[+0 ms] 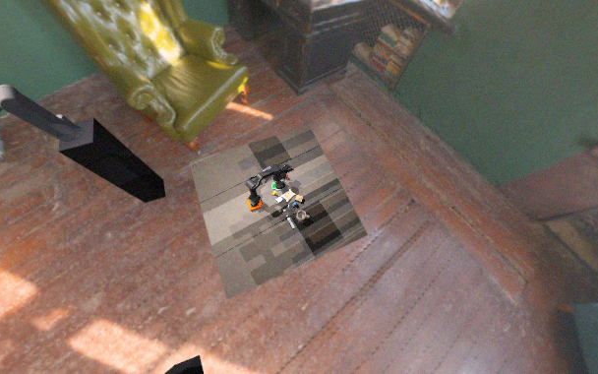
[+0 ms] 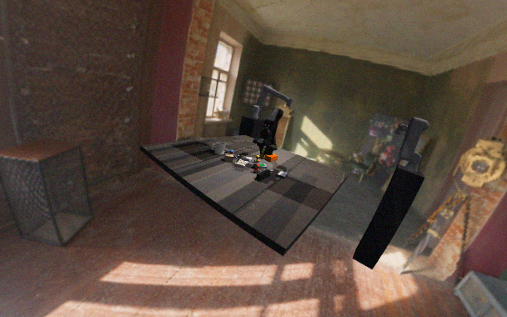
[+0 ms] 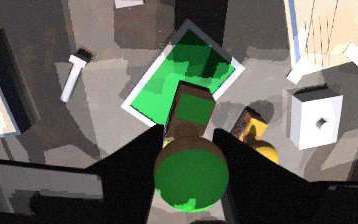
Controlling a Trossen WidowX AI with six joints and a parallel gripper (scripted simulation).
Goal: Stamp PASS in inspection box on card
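Now: the green ink pad 9 cm below my gripper tip. Round my gripper tip: cream card 8 cm ahead, 11 cm to the right, 10 cm below.
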